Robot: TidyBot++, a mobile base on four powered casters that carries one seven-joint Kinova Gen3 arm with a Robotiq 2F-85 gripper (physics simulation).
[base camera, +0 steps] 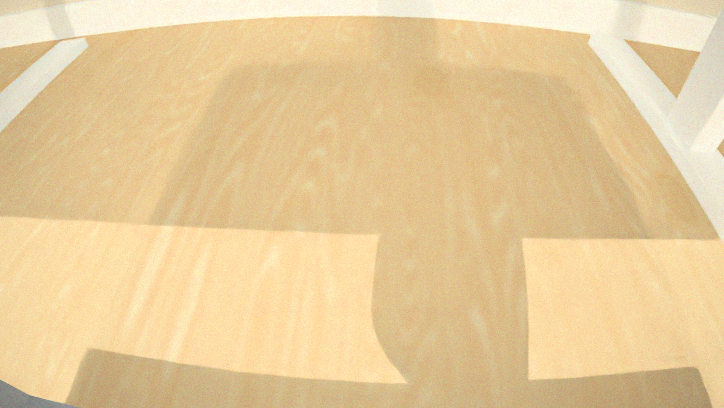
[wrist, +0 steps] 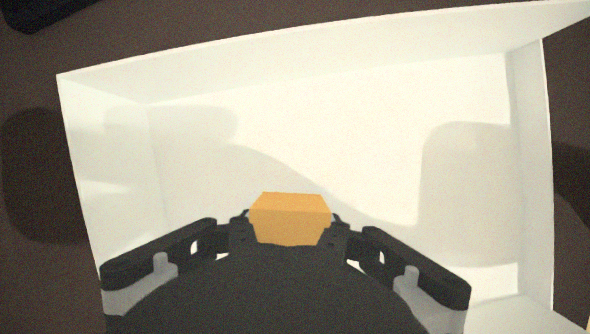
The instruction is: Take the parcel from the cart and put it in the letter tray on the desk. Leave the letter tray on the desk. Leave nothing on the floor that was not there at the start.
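Frame: origin at the arm's base, x back, y right, z up, level; metres.
Seen in the pictures: gripper, between the fingertips: [wrist: 291,216].
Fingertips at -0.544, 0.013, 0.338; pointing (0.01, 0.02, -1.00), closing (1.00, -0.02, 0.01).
A point is followed by its place in that frame, as x, y, z.
In the wrist view an orange box-shaped parcel [wrist: 290,220] {-0.543, 0.027, 0.387} is held between the two black fingertips. My gripper [wrist: 291,216] {-0.544, 0.013, 0.339} is shut on it. The white letter tray [wrist: 360,110] {-0.483, 0.109, 0.326}, with raised walls, lies beneath and around the parcel in that view, on the dark brown desk top [wrist: 30,65] {-0.812, 0.152, 0.323}. The parcel hangs over the tray's inside, closer to its lower side in the view. Its exact height above the tray floor cannot be told. The gripper does not show in the base camera view.
In the base camera view white legs and rails [base camera: 43,70] [base camera: 701,91] {-0.575, 0.461, -0.292} stand at the left and right of the wood floor [base camera: 253,293] {-0.309, -0.123, -0.397}, with a white band [base camera: 303,9] {-0.994, -0.181, -0.380} along the back. A black object [wrist: 40,12] {-0.783, 0.195, 0.335} lies at the upper left of the wrist view, beyond the tray.
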